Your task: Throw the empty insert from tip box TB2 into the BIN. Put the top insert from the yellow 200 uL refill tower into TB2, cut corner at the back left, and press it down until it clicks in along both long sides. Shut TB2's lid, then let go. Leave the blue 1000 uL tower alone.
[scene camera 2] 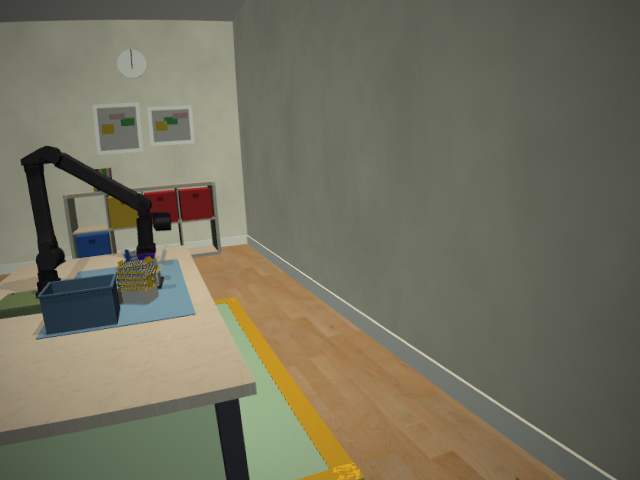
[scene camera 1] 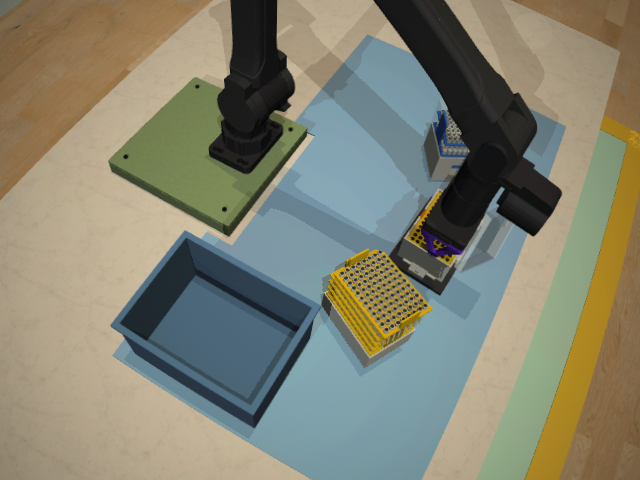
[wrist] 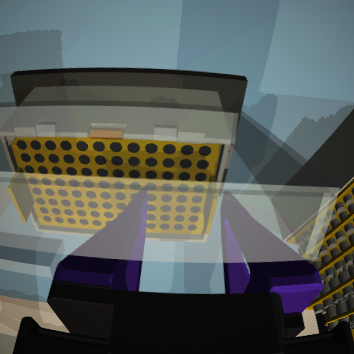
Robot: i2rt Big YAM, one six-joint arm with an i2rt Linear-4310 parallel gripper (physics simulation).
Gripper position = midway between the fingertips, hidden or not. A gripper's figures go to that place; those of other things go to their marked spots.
My gripper point(scene camera 1: 437, 244) is 86 cm from the lens. A clear lid point(scene camera 1: 484, 246) is 86 cm from the lens. A blue bin point(scene camera 1: 231, 334) is 83 cm from the lens.
